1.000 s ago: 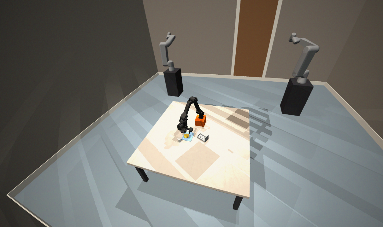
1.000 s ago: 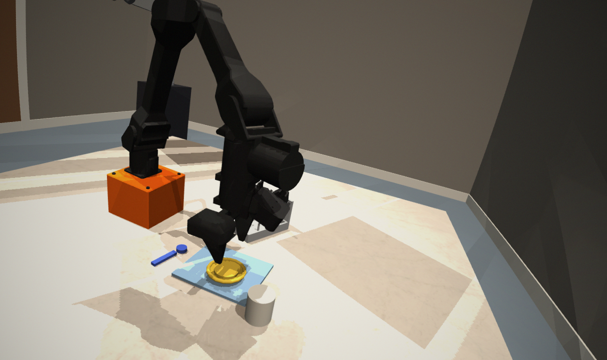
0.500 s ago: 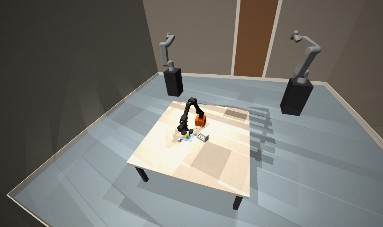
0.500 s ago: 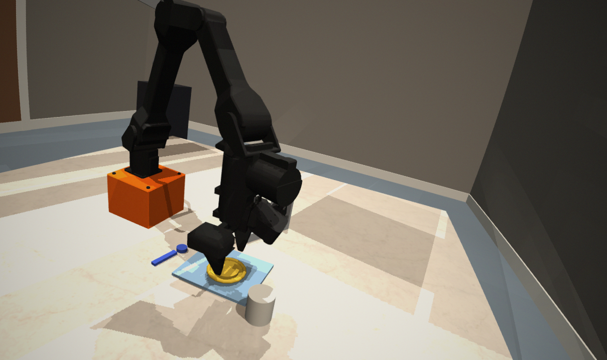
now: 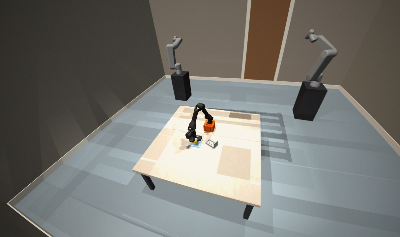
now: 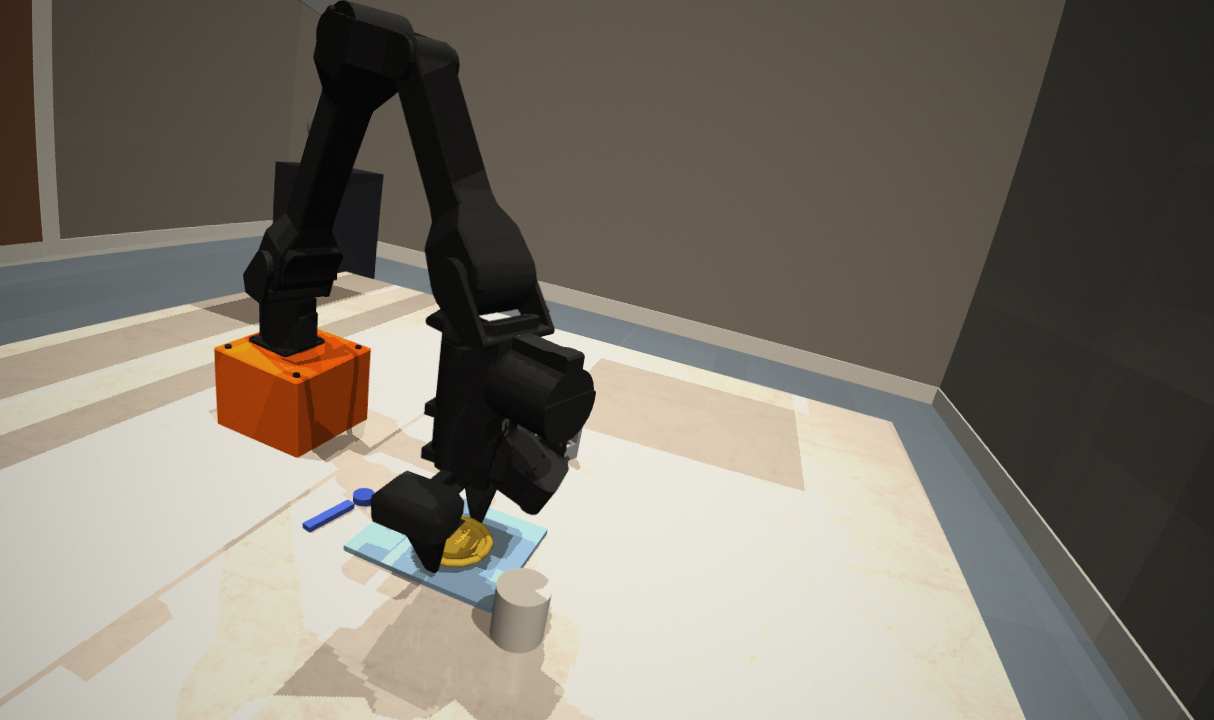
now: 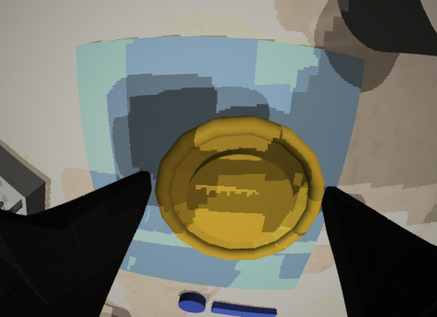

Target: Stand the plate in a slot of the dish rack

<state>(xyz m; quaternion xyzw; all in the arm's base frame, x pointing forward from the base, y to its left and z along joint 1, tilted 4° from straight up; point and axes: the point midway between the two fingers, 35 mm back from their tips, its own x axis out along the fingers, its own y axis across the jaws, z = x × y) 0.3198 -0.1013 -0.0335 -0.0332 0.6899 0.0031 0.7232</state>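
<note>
The yellow plate lies right at my gripper tip. Round my gripper tip: light blue mat (10 mm behind, 10 mm to the left, 10 mm below); then white cup (90 mm ahead, 50 mm to the right, 10 mm above); then blue spoon (130 mm behind, 10 mm below).
</note>
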